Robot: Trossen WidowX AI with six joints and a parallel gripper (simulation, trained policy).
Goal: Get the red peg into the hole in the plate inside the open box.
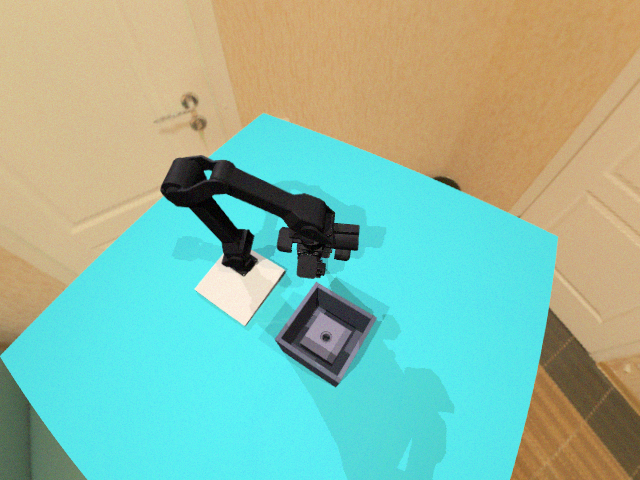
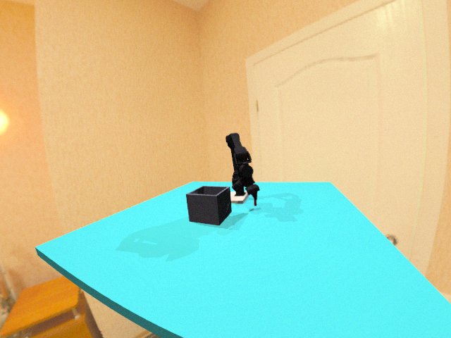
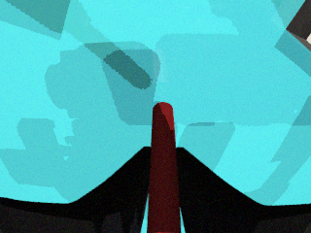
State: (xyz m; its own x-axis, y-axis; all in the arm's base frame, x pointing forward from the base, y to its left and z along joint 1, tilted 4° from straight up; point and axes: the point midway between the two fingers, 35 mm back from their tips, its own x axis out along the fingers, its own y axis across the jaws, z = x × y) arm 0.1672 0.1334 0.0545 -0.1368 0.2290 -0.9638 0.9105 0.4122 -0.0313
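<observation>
Now: the light plate 19 cm to the right of my gripper tip and 16 cm ahead of it. From my gripper tip the other things lie so: red peg: right at my gripper tip.
</observation>
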